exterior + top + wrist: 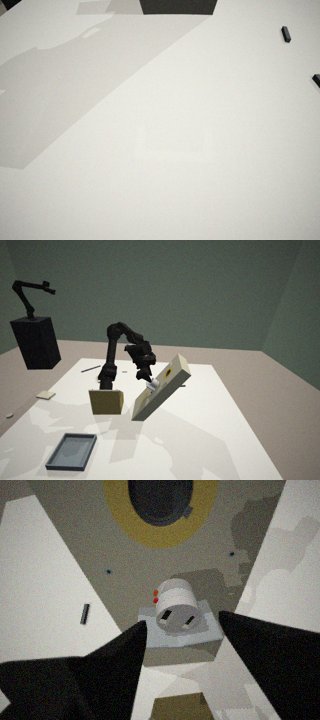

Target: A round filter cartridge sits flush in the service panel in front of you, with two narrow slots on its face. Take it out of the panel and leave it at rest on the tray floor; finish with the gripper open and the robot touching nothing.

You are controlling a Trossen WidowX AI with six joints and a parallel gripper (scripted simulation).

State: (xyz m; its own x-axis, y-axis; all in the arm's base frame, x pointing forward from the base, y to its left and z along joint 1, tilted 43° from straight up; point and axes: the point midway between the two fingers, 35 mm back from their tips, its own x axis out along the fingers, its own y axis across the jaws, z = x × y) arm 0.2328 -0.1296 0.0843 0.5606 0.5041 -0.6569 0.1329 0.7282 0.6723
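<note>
My gripper tip is 30 mm above the white round filter cartridge and 10 mm short of it. Also, from my gripper tip: small grey flap 60 mm below; then tray 360 mm behind, 230 mm to the right, 230 mm below.
</note>
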